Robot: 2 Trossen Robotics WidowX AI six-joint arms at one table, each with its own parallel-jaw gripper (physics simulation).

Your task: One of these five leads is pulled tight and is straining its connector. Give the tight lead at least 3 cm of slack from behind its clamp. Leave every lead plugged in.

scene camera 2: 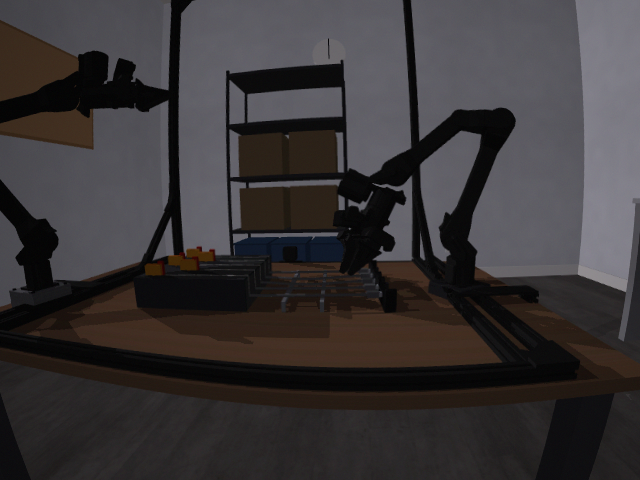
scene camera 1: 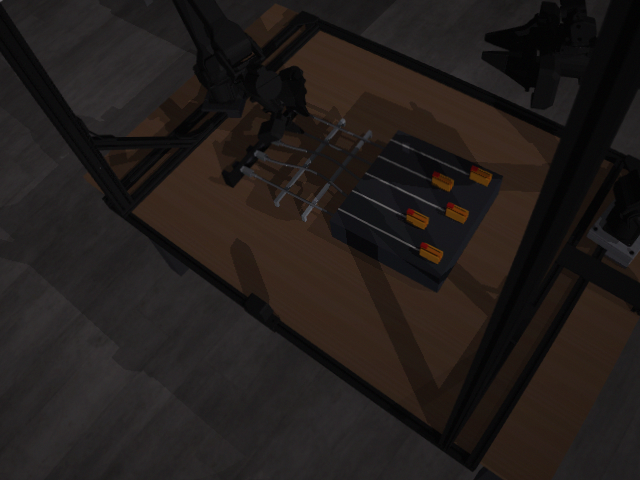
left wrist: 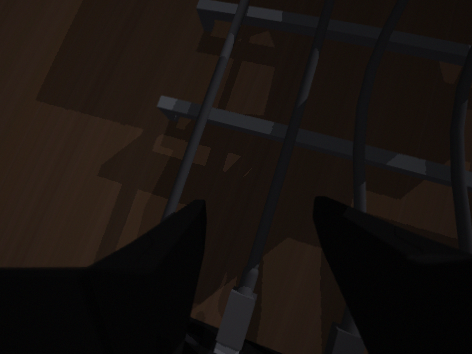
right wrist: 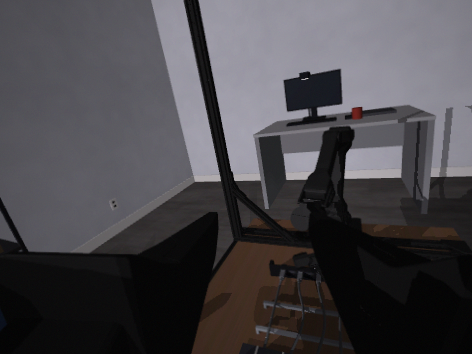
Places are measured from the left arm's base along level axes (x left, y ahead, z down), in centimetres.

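Where they show: left gripper, fingertip midpoint: (scene camera 2: 345, 273) (scene camera 1: 305, 124) (left wrist: 259, 208); right gripper, fingertip midpoint: (scene camera 2: 170, 94) (scene camera 1: 483, 46) (right wrist: 263, 221); left arm's base, link origin: (scene camera 2: 459, 282) (scene camera 1: 224, 95); right arm's base, link origin: (scene camera 2: 40, 286) (scene camera 1: 623, 227).
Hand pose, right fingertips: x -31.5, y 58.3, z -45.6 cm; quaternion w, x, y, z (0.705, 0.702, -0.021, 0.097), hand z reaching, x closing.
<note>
Each offset is from my right fingertips to the centre of the thing. "spot": to the spot under its first point.
Five thin leads run from a black connector strip (scene camera 1: 232, 176) (scene camera 2: 389, 299) across pale rails (scene camera 1: 310, 209) (left wrist: 240, 120) onto a dark box @(dx +1.7, dy -7.9, dz +45.0 cm) (scene camera 1: 383, 254) (scene camera 2: 191, 294). Each has an orange clamp with a red part, such as the nearest clamp @(spot: dx -12.0, dy -4.4, dz +39.7 cm) (scene camera 1: 431, 253). In the left wrist view the leftmost lead @(spot: dx +23.3, dy -29.3, dz +45.6 cm) (left wrist: 200, 122) and second lead @(spot: dx +17.7, dy -29.4, dz +45.6 cm) (left wrist: 298, 107) run nearly straight; the third lead @(spot: dx +14.6, dy -30.8, dz +45.6 cm) (left wrist: 360, 120) and fourth lead @(spot: dx +10.0, dy -32.4, dz +45.6 cm) (left wrist: 457, 135) bend. My left gripper (scene camera 1: 303, 122) (scene camera 2: 347, 271) (left wrist: 259, 208) is part-open above the leads, with the second lead between its fingertips in view, ungripped. My right gripper (scene camera 1: 484, 45) (scene camera 2: 168, 95) (right wrist: 263, 221) is open, raised and empty.
Black frame posts (scene camera 2: 175, 129) (right wrist: 207, 100) and table-edge rails surround the work area. The connector strip lies below my left gripper. A shelf unit (scene camera 2: 228, 155) stands behind the table. A desk (right wrist: 270, 170) with a monitor (right wrist: 314, 90) shows in the right wrist view.
</note>
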